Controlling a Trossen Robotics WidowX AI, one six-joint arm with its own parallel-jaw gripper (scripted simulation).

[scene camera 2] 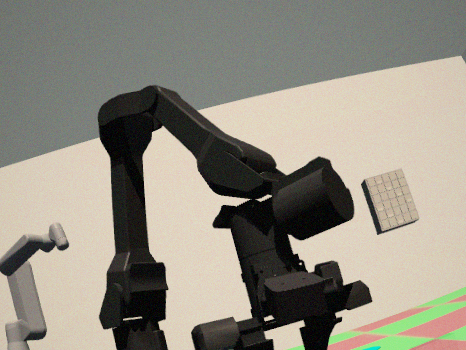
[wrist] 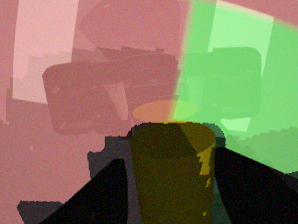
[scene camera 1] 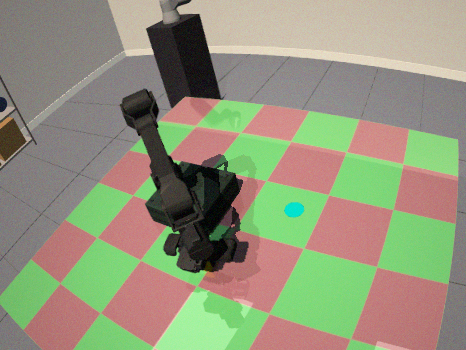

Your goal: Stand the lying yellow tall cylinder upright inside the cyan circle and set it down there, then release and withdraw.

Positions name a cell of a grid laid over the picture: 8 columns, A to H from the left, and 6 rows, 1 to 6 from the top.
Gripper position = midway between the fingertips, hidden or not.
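Note:
My gripper (scene camera 1: D5) (wrist: E5), visible.

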